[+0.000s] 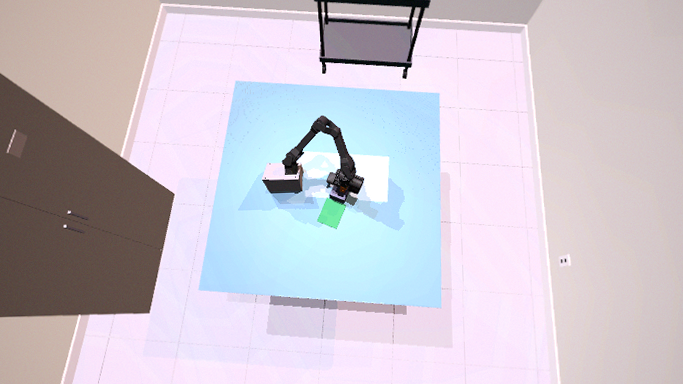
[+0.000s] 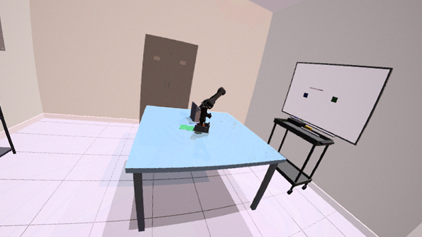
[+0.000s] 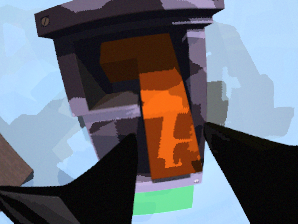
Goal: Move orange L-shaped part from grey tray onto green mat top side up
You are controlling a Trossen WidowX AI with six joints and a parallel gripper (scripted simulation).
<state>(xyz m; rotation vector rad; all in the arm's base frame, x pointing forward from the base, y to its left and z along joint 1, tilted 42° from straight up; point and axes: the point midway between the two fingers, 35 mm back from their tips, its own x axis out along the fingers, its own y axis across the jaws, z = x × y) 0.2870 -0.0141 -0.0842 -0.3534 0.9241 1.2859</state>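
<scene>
The grey tray is 80 mm below my gripper tip, 10 mm to the left of it and 10 mm behind it. Round my gripper tip: orange L-shaped part (40 mm to the left, 30 mm below); green mat (130 mm to the right, 80 mm below, 70 mm behind).
</scene>
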